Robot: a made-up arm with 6 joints. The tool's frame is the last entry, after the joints. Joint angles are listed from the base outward.
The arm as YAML. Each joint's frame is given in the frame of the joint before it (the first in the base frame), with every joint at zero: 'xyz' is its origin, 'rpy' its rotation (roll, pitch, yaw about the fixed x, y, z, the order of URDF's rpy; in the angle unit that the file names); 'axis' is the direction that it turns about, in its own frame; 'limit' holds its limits. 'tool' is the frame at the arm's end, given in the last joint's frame.
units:
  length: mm
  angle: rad
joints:
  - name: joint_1
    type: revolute
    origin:
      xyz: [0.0, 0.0, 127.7]
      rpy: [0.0, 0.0, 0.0]
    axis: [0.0, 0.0, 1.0]
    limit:
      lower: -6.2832
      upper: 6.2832
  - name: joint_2
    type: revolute
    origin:
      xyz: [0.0, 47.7, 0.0]
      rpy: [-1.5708, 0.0, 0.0]
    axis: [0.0, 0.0, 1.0]
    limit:
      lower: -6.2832
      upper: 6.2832
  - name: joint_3
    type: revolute
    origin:
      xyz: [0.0, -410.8, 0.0]
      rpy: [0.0, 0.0, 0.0]
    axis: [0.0, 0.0, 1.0]
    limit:
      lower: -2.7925
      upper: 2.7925
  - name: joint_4
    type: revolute
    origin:
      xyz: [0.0, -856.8, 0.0]
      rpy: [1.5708, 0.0, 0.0]
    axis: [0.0, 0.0, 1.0]
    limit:
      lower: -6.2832
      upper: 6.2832
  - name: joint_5
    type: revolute
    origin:
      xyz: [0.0, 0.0, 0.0]
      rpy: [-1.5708, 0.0, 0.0]
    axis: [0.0, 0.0, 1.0]
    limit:
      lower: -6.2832
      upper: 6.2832
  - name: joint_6
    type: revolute
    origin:
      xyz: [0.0, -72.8, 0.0]
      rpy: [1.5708, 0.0, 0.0]
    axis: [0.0, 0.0, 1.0]
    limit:
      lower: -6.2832
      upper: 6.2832
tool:
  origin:
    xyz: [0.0, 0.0, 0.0]
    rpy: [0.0, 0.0, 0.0]
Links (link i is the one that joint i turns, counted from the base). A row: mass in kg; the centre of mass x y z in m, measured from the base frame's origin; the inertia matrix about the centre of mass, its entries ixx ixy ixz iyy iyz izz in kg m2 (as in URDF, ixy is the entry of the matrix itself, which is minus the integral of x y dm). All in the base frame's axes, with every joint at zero. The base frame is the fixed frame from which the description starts. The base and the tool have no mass.
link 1: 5.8; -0.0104 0.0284 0.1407; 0.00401 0 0 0.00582 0 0.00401
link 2: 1.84; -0.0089 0.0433 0.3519; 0.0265 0 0 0.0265 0 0.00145
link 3: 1.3; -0.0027 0.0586 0.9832; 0.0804 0 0 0.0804 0 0.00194
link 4: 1.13; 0.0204 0.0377 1.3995; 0.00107 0 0 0.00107 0 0.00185
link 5: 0.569; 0.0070 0.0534 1.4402; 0.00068 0 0 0.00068 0 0.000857
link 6: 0.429; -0.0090 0.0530 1.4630; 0.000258 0 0 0.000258 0 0.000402
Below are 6 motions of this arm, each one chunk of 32 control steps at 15 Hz.
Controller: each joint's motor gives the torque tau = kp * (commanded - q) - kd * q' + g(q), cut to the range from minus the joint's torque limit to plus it. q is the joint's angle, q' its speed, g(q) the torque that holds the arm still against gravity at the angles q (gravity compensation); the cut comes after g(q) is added. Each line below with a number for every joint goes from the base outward.
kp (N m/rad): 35 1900 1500 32 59 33
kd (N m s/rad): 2.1 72 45 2.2 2.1 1.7
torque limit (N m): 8.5 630 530 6.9 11 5.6
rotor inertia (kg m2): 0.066 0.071 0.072 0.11 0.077 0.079
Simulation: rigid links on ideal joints. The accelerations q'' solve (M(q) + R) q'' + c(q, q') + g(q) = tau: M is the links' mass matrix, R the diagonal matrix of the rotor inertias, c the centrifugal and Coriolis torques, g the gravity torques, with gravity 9.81 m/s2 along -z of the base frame. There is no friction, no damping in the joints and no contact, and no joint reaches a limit. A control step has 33 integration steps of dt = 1/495 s. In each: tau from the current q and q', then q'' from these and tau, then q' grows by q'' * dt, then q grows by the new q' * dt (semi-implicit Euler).
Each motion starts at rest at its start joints. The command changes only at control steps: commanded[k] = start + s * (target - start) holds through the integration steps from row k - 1 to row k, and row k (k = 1, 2, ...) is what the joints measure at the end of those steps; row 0 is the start. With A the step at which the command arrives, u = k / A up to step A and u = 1 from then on. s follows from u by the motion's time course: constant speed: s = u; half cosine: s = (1 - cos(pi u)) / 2; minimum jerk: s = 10 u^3 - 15 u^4 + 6 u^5; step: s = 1 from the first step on.
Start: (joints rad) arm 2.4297 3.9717 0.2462 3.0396 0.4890 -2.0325
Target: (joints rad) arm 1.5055 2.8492 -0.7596 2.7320 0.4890 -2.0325
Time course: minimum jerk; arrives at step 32
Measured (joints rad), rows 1 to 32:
1: 2.4297 3.9716 0.2460 3.0395 0.4889 -2.0325
2: 2.4297 3.9704 0.2449 3.0392 0.4885 -2.0325
3: 2.4297 3.9665 0.2410 3.0380 0.4877 -2.0324
4: 2.4295 3.9579 0.2328 3.0358 0.4870 -2.0324
5: 2.4286 3.9434 0.2192 3.0324 0.4866 -2.0323
6: 2.4265 3.9226 0.1998 3.0276 0.4865 -2.0323
7: 2.4220 3.8953 0.1748 3.0212 0.4865 -2.0323
8: 2.4138 3.8617 0.1441 3.0132 0.4864 -2.0322
9: 2.3998 3.8220 0.1079 3.0035 0.4862 -2.0322
10: 2.3770 3.7764 0.0665 2.9921 0.4860 -2.0322
11: 2.3410 3.7254 0.0203 2.9790 0.4859 -2.0322
12: 2.2849 3.6698 -0.0299 2.9641 0.4858 -2.0322
13: 2.1992 3.6106 -0.0831 2.9470 0.4857 -2.0323
14: 2.0741 3.5490 -0.1386 2.9271 0.4857 -2.0326
15: 1.9136 3.4851 -0.1960 2.9032 0.4862 -2.0331
16: 1.7870 3.4168 -0.2571 2.8780 0.4878 -2.0336
17: 1.8121 3.3444 -0.3217 2.8657 0.4885 -2.0329
18: 1.8505 3.2782 -0.3806 2.8600 0.4897 -2.0322
19: 1.8433 3.2185 -0.4338 2.8445 0.4898 -2.0325
20: 1.8192 3.1607 -0.4855 2.8245 0.4885 -2.0327
21: 1.7879 3.1038 -0.5363 2.8062 0.4886 -2.0328
22: 1.7524 3.0503 -0.5838 2.7914 0.4899 -2.0327
23: 1.7140 3.0028 -0.6258 2.7795 0.4910 -2.0327
24: 1.6738 2.9624 -0.6615 2.7691 0.4912 -2.0327
25: 1.6326 2.9287 -0.6912 2.7597 0.4909 -2.0327
26: 1.5916 2.9012 -0.7154 2.7517 0.4907 -2.0326
27: 1.5516 2.8796 -0.7342 2.7453 0.4907 -2.0326
28: 1.5137 2.8640 -0.7476 2.7408 0.4906 -2.0325
29: 1.4790 2.8540 -0.7560 2.7378 0.4904 -2.0325
30: 1.4488 2.8490 -0.7601 2.7361 0.4900 -2.0324
31: 1.4242 2.8475 -0.7611 2.7352 0.4894 -2.0324
32: 1.4064 2.8482 -0.7604 2.7348 0.4889 -2.0323

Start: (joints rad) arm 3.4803 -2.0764 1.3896 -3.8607 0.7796 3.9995
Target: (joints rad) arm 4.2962 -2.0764 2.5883 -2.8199 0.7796 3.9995
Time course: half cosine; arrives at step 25
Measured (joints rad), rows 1 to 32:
1: 3.4805 -2.0771 1.3933 -3.8585 0.7800 3.9995
2: 3.4815 -2.0779 1.4060 -3.8503 0.7809 3.9995
3: 3.4841 -2.0775 1.4292 -3.8345 0.7812 3.9995
4: 3.4892 -2.0763 1.4619 -3.8114 0.7808 3.9995
5: 3.4983 -2.0754 1.5027 -3.7812 0.7805 3.9994
6: 3.5132 -2.0748 1.5508 -3.7438 0.7805 3.9994
7: 3.5359 -2.0744 1.6057 -3.6998 0.7805 3.9994
8: 3.5689 -2.0739 1.6668 -3.6498 0.7804 3.9993
9: 3.6149 -2.0734 1.7330 -3.5949 0.7801 3.9993
10: 3.6760 -2.0731 1.8031 -3.5356 0.7798 3.9994
11: 3.7535 -2.0730 1.8760 -3.4727 0.7796 3.9994
12: 3.8463 -2.0730 1.9505 -3.4067 0.7794 3.9996
13: 3.9493 -2.0731 2.0257 -3.3388 0.7793 3.9997
14: 4.0516 -2.0731 2.1007 -3.2703 0.7792 4.0000
15: 4.1368 -2.0730 2.1742 -3.2031 0.7791 4.0002
16: 4.1876 -2.0728 2.2449 -3.1394 0.7789 4.0002
17: 4.1963 -2.0727 2.3115 -3.0817 0.7788 4.0001
18: 4.1763 -2.0728 2.3730 -3.0305 0.7786 3.9998
19: 4.1572 -2.0728 2.4285 -2.9845 0.7783 3.9995
20: 4.1635 -2.0729 2.4769 -2.9414 0.7781 3.9994
21: 4.1973 -2.0734 2.5170 -2.9016 0.7782 3.9995
22: 4.2425 -2.0740 2.5485 -2.8678 0.7785 3.9997
23: 4.2808 -2.0745 2.5713 -2.8424 0.7787 3.9997
24: 4.3026 -2.0750 2.5852 -2.8259 0.7787 3.9997
25: 4.3079 -2.0754 2.5898 -2.8180 0.7786 3.9997
26: 4.3034 -2.0761 2.5888 -2.8167 0.7791 3.9996
27: 4.2976 -2.0766 2.5878 -2.8184 0.7799 3.9995
28: 4.2943 -2.0765 2.5882 -2.8199 0.7799 3.9995
29: 4.2934 -2.0763 2.5885 -2.8203 0.7795 3.9995
30: 4.2941 -2.0764 2.5884 -2.8201 0.7795 3.9995
31: 4.2955 -2.0764 2.5883 -2.8199 0.7796 3.9995
32: 4.2966 -2.0764 2.5883 -2.8199 0.7796 3.9995

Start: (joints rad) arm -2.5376 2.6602 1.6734 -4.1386 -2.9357 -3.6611
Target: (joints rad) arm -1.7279 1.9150 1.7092 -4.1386 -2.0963 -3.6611
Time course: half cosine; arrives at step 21
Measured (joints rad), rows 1 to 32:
1: -2.5370 2.6571 1.6741 -4.1387 -2.9317 -3.6611
2: -2.5342 2.6465 1.6752 -4.1389 -2.9185 -3.6611
3: -2.5267 2.6272 1.6756 -4.1391 -2.8959 -3.6612
4: -2.5120 2.5998 1.6759 -4.1389 -2.8651 -3.6612
5: -2.4870 2.5657 1.6768 -4.1386 -2.8265 -3.6613
6: -2.4489 2.5256 1.6783 -4.1383 -2.7806 -3.6613
7: -2.3958 2.4802 1.6801 -4.1381 -2.7286 -3.6613
8: -2.3278 2.4306 1.6821 -4.1381 -2.6718 -3.6612
9: -2.2478 2.3777 1.6843 -4.1383 -2.6112 -3.6611
10: -2.1623 2.3229 1.6868 -4.1387 -2.5486 -3.6610
11: -2.0805 2.2672 1.6892 -4.1393 -2.4855 -3.6608
12: -2.0113 2.2118 1.6916 -4.1399 -2.4234 -3.6608
13: -1.9592 2.1581 1.6939 -4.1403 -2.3638 -3.6608
14: -1.9215 2.1071 1.6962 -4.1401 -2.3077 -3.6609
15: -1.8901 2.0603 1.6983 -4.1397 -2.2560 -3.6610
16: -1.8573 2.0186 1.7004 -4.1392 -2.2098 -3.6611
17: -1.8213 1.9830 1.7024 -4.1391 -2.1703 -3.6611
18: -1.7851 1.9542 1.7042 -4.1393 -2.1386 -3.6611
19: -1.7538 1.9330 1.7057 -4.1395 -2.1153 -3.6611
20: -1.7316 1.9196 1.7068 -4.1397 -2.1009 -3.6611
21: -1.7207 1.9144 1.7075 -4.1397 -2.0958 -3.6611
22: -1.7193 1.9145 1.7086 -4.1395 -2.0961 -3.6611
23: -1.7224 1.9152 1.7096 -4.1390 -2.0964 -3.6611
24: -1.7261 1.9153 1.7095 -4.1385 -2.0962 -3.6611
25: -1.7289 1.9150 1.7092 -4.1384 -2.0962 -3.6611
26: -1.7302 1.9149 1.7090 -4.1385 -2.0964 -3.6611
27: -1.7301 1.9149 1.7091 -4.1386 -2.0963 -3.6611
28: -1.7290 1.9150 1.7092 -4.1386 -2.0963 -3.6611
29: -1.7279 1.9150 1.7092 -4.1386 -2.0963 -3.6611
30: -1.7272 1.9150 1.7092 -4.1386 -2.0963 -3.6611
31: -1.7271 1.9150 1.7092 -4.1386 -2.0963 -3.6611
32: -1.7274 1.9150 1.7092 -4.1386 -2.0963 -3.6611

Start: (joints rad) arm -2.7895 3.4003 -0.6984 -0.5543 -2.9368 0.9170
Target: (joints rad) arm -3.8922 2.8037 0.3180 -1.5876 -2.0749 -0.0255
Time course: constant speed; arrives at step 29
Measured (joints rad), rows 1 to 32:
1: -2.7996 3.3826 -0.6668 -0.5690 -2.9121 0.8994
2: -2.8294 3.3639 -0.6308 -0.6009 -2.8777 0.8649
3: -2.8728 3.3440 -0.5953 -0.6394 -2.8480 0.8282
4: -2.9211 3.3229 -0.5608 -0.6778 -2.8191 0.7946
5: -2.9678 3.3016 -0.5265 -0.7145 -2.7891 0.7627
6: -3.0102 3.2807 -0.4917 -0.7500 -2.7591 0.7307
7: -3.0482 3.2604 -0.4564 -0.7853 -2.7295 0.6982
8: -3.0835 3.2402 -0.4211 -0.8207 -2.6999 0.6656
9: -3.1183 3.2198 -0.3860 -0.8563 -2.6702 0.6330
10: -3.1544 3.1992 -0.3510 -0.8921 -2.6404 0.6005
11: -3.1922 3.1785 -0.3161 -0.9278 -2.6106 0.5681
12: -3.2311 3.1579 -0.2811 -0.9634 -2.5809 0.5356
13: -3.2702 3.1373 -0.2460 -0.9990 -2.5512 0.5031
14: -3.3088 3.1167 -0.2110 -1.0346 -2.5215 0.4706
15: -3.3468 3.0962 -0.1759 -1.0702 -2.4918 0.4381
16: -3.3845 3.0756 -0.1409 -1.1058 -2.4621 0.4056
17: -3.4222 3.0550 -0.1059 -1.1415 -2.4324 0.3731
18: -3.4600 3.0345 -0.0708 -1.1771 -2.4027 0.3406
19: -3.4980 3.0139 -0.0358 -1.2128 -2.3730 0.3081
20: -3.5361 2.9933 -0.0007 -1.2484 -2.3433 0.2756
21: -3.5741 2.9728 0.0343 -1.2840 -2.3136 0.2431
22: -3.6122 2.9522 0.0694 -1.3196 -2.2839 0.2106
23: -3.6502 2.9316 0.1044 -1.3553 -2.2542 0.1781
24: -3.6881 2.9110 0.1395 -1.3909 -2.2245 0.1456
25: -3.7261 2.8905 0.1745 -1.4265 -2.1948 0.1131
26: -3.7641 2.8699 0.2096 -1.4622 -2.1651 0.0806
27: -3.8021 2.8493 0.2447 -1.4978 -2.1354 0.0481
28: -3.8401 2.8287 0.2797 -1.5334 -2.1057 0.0156
29: -3.8781 2.8082 0.3148 -1.5691 -2.0760 -0.0169
30: -3.9021 2.8052 0.3184 -1.5905 -2.0703 -0.0318
31: -3.9066 2.8035 0.3176 -1.5941 -2.0751 -0.0299
32: -3.9020 2.8027 0.3172 -1.5905 -2.0758 -0.0257

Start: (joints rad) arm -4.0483 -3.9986 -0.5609 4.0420 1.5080 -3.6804
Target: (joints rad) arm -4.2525 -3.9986 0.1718 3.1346 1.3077 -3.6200
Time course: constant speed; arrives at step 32
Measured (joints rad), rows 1 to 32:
1: -4.0487 -4.0023 -0.5432 4.0279 1.5029 -3.6794
2: -4.0497 -4.0004 -0.5184 4.0008 1.4951 -3.6775
3: -4.0515 -3.9967 -0.4924 3.9717 1.4888 -3.6753
4: -4.0539 -3.9953 -0.4684 3.9440 1.4830 -3.6733
5: -4.0571 -3.9961 -0.4465 3.9160 1.4767 -3.6714
6: -4.0614 -3.9974 -0.4247 3.8869 1.4704 -3.6696
7: -4.0668 -3.9978 -0.4021 3.8575 1.4641 -3.6677
8: -4.0732 -3.9975 -0.3789 3.8287 1.4578 -3.6659
9: -4.0807 -3.9970 -0.3556 3.8007 1.4516 -3.6640
10: -4.0893 -3.9969 -0.3326 3.7728 1.4453 -3.6621
11: -4.0987 -3.9970 -0.3099 3.7446 1.4391 -3.6602
12: -4.1089 -3.9972 -0.2871 3.7163 1.4328 -3.6583
13: -4.1196 -3.9972 -0.2643 3.6878 1.4266 -3.6564
14: -4.1308 -3.9972 -0.2413 3.6596 1.4203 -3.6545
15: -4.1421 -3.9971 -0.2184 3.6314 1.4141 -3.6526
16: -4.1534 -3.9971 -0.1955 3.6032 1.4078 -3.6507
17: -4.1644 -3.9971 -0.1726 3.5750 1.4016 -3.6488
18: -4.1749 -3.9971 -0.1497 3.5467 1.3953 -3.6469
19: -4.1848 -3.9971 -0.1268 3.5185 1.3891 -3.6450
20: -4.1939 -3.9971 -0.1039 3.4902 1.3828 -3.6432
21: -4.2020 -3.9971 -0.0810 3.4619 1.3766 -3.6413
22: -4.2091 -3.9971 -0.0581 3.4336 1.3703 -3.6394
23: -4.2152 -3.9971 -0.0352 3.4052 1.3641 -3.6375
24: -4.2202 -3.9971 -0.0124 3.3769 1.3578 -3.6356
25: -4.2243 -3.9971 0.0105 3.3484 1.3516 -3.6337
26: -4.2276 -3.9971 0.0334 3.3200 1.3453 -3.6318
27: -4.2302 -3.9971 0.0563 3.2915 1.3391 -3.6299
28: -4.2324 -3.9971 0.0792 3.2630 1.3328 -3.6281
29: -4.2345 -3.9971 0.1022 3.2345 1.3266 -3.6262
30: -4.2367 -3.9971 0.1251 3.2060 1.3203 -3.6243
31: -4.2392 -3.9971 0.1480 3.1775 1.3141 -3.6224
32: -4.2423 -3.9971 0.1709 3.1491 1.3078 -3.6205

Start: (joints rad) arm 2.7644 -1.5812 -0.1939 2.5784 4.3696 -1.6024
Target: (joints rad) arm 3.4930 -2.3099 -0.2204 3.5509 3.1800 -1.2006
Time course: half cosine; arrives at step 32
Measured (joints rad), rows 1 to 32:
1: 2.7644 -1.5822 -0.1936 2.5794 4.3674 -1.6019
2: 2.7647 -1.5861 -0.1932 2.5835 4.3595 -1.5999
3: 2.7654 -1.5940 -0.1935 2.5923 4.3455 -1.5957
4: 2.7668 -1.6059 -0.1944 2.6059 4.3259 -1.5896
5: 2.7695 -1.6213 -0.1956 2.6242 4.3011 -1.5815
6: 2.7738 -1.6396 -0.1967 2.6467 4.2712 -1.5718
7: 2.7802 -1.6605 -0.1977 2.6732 4.2366 -1.5605
8: 2.7894 -1.6842 -0.1988 2.7036 4.1975 -1.5476
9: 2.8018 -1.7105 -0.2000 2.7374 4.1544 -1.5333
10: 2.8182 -1.7391 -0.2013 2.7744 4.1076 -1.5178
11: 2.8389 -1.7697 -0.2027 2.8141 4.0575 -1.5011
12: 2.8646 -1.8020 -0.2041 2.8562 4.0048 -1.4835
13: 2.8955 -1.8356 -0.2055 2.9003 3.9499 -1.4651
14: 2.9321 -1.8702 -0.2069 2.9460 3.8933 -1.4460
15: 2.9745 -1.9055 -0.2083 2.9928 3.8356 -1.4266
16: 3.0227 -1.9412 -0.2096 3.0402 3.7773 -1.4069
17: 3.0765 -1.9769 -0.2109 3.0879 3.7190 -1.3871
18: 3.1352 -2.0123 -0.2121 3.1353 3.6612 -1.3675
19: 3.1981 -2.0470 -0.2133 3.1821 3.6045 -1.3482
20: 3.2639 -2.0808 -0.2145 3.2277 3.5494 -1.3294
21: 3.3309 -2.1133 -0.2155 3.2719 3.4963 -1.3113
22: 3.3971 -2.1442 -0.2166 3.3141 3.4459 -1.2941
23: 3.4602 -2.1733 -0.2177 3.3540 3.3986 -1.2779
24: 3.5175 -2.2003 -0.2187 3.3912 3.3548 -1.2628
25: 3.5664 -2.2249 -0.2196 3.4253 3.3150 -1.2491
26: 3.6045 -2.2468 -0.2204 3.4559 3.2797 -1.2369
27: 3.6300 -2.2658 -0.2211 3.4827 3.2492 -1.2262
28: 3.6419 -2.2816 -0.2216 3.5055 3.2238 -1.2173
29: 3.6401 -2.2941 -0.2219 3.5239 3.2039 -1.2102
30: 3.6258 -2.3032 -0.2219 3.5378 3.1896 -1.2049
31: 3.6012 -2.3088 -0.2218 3.5471 3.1811 -1.2015
32: 3.5692 -2.3108 -0.2215 3.5517 3.1783 -1.2001

